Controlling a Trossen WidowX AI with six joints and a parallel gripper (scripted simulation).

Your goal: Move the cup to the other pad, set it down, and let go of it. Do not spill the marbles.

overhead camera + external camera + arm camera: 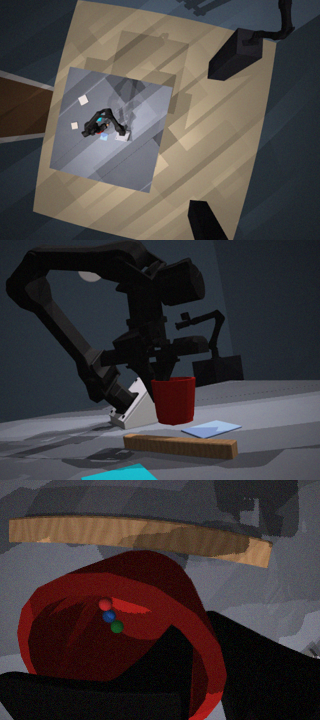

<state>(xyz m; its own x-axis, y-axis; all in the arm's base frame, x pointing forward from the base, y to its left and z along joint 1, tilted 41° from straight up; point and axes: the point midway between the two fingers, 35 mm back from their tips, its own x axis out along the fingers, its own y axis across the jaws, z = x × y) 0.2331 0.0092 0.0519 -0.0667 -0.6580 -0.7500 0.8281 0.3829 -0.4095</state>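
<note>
Now: the cyan pad 12 cm to the right of my gripper tip, 10 cm ahead of it and 8 cm below it. From my gripper tip the other things lie so: red cup: 3 cm ahead, 2 cm to the left; wooden bar: 7 cm below, 5 cm ahead, 1 cm to the right.
</note>
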